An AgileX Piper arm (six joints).
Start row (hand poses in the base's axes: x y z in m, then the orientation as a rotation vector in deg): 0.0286 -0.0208 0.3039 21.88 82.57 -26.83
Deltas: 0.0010 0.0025 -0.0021 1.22 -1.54 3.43; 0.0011 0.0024 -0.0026 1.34 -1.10 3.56; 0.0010 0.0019 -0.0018 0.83 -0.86 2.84; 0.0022 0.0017 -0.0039 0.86 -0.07 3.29; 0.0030 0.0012 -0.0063 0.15 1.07 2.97; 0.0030 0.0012 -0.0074 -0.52 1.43 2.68; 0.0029 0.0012 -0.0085 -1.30 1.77 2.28; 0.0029 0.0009 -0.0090 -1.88 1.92 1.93; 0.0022 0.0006 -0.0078 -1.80 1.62 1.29; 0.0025 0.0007 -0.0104 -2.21 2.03 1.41; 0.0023 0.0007 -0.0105 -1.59 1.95 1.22; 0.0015 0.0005 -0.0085 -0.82 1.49 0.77; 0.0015 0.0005 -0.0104 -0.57 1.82 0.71; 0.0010 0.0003 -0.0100 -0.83 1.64 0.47; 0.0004 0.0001 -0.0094 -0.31 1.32 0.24; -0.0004 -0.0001 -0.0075 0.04 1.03 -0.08; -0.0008 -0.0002 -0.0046 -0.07 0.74 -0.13
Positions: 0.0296 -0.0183 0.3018 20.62 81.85 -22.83; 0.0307 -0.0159 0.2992 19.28 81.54 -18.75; 0.0317 -0.0140 0.2974 18.01 81.21 -15.68; 0.0339 -0.0123 0.2935 16.36 81.67 -12.37; 0.0369 -0.0111 0.2872 14.27 83.07 -10.01; 0.0399 -0.0099 0.2798 11.80 84.68 -8.41; 0.0428 -0.0087 0.2713 8.96 86.48 -7.74; 0.0457 -0.0078 0.2623 5.89 88.32 -7.79; 0.0479 -0.0072 0.2545 3.37 89.82 -8.27; 0.0504 -0.0065 0.2441 0.39 91.66 -8.99; 0.0527 -0.0058 0.2336 -1.98 93.45 -9.36; 0.0542 -0.0053 0.2251 -3.37 94.84 -9.45; 0.0557 -0.0048 0.2147 -4.56 96.57 -9.37; 0.0567 -0.0045 0.2047 -5.73 98.11 -9.69; 0.0571 -0.0044 0.1953 -6.30 99.39 -9.75; 0.0567 -0.0045 0.1878 -6.31 100.43 -9.74; 0.0559 -0.0047 0.1832 -6.32 101.17 -9.87
